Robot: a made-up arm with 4 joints.
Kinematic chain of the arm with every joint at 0, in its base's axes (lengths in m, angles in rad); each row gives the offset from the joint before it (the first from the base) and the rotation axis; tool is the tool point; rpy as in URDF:
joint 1: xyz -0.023 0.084 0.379 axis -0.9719 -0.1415 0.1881
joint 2: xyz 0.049 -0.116 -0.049 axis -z
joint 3: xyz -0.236 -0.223 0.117 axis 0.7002 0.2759 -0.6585
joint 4: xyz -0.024 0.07 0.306 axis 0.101 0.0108 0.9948
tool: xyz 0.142 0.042 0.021 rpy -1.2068 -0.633 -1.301
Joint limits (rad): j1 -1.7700..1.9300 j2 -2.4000..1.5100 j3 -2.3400..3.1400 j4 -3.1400..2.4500
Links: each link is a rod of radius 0.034 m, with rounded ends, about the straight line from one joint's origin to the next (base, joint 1, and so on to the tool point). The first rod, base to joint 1, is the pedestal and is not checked.
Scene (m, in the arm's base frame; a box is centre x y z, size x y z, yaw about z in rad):
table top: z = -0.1
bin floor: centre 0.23 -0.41 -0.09 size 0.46 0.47 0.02 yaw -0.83
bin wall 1: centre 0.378 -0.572 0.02 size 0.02 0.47 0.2 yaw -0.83
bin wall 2: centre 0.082 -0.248 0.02 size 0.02 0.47 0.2 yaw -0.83
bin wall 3: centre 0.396 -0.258 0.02 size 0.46 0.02 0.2 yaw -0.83
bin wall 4: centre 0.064 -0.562 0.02 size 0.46 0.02 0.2 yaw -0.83
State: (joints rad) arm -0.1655 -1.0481 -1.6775 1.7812
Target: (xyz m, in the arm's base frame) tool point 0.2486 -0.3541 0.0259
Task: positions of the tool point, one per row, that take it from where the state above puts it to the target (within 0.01 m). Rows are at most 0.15 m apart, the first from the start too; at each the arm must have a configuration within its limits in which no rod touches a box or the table.
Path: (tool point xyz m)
1: -0.0710 -0.6513 0.2545
2: 0.0527 -0.6314 0.2105
3: 0.1673 -0.5862 0.1805
4: 0.2679 -0.5215 0.1688
5: 0.2619 -0.4669 0.1033
6: 0.2549 -0.4095 0.0562
7: 0.2486 -0.3541 0.0259

